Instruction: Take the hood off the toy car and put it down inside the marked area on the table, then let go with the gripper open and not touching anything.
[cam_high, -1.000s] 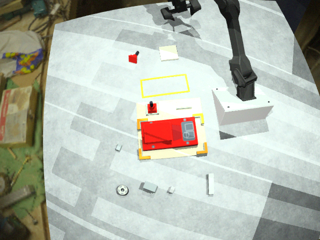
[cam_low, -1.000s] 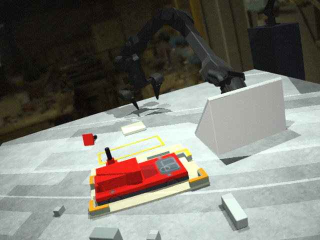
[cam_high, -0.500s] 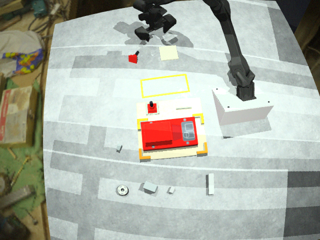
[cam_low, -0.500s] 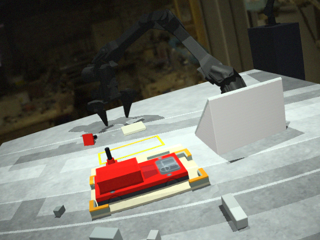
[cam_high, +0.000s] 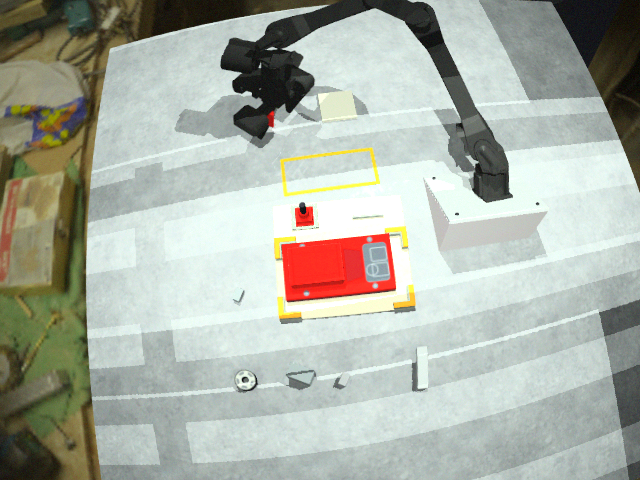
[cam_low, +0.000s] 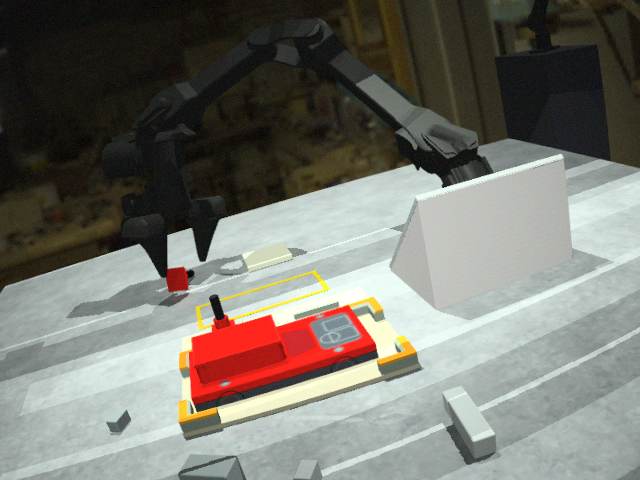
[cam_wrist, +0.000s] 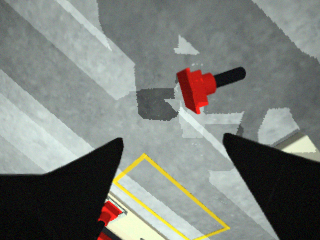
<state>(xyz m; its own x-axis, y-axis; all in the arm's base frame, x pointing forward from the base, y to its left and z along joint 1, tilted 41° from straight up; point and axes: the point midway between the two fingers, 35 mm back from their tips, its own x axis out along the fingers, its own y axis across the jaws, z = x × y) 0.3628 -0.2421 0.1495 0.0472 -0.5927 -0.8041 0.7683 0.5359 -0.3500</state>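
Right now my gripper tip is 310 mm to the right of the hood and 10 mm past it. The rest, counted from my gripper tip: cream tile 140 mm behind, 40 mm to the right, 40 mm below; grey block 500 mm to the left, 60 mm ahead, 20 mm below.
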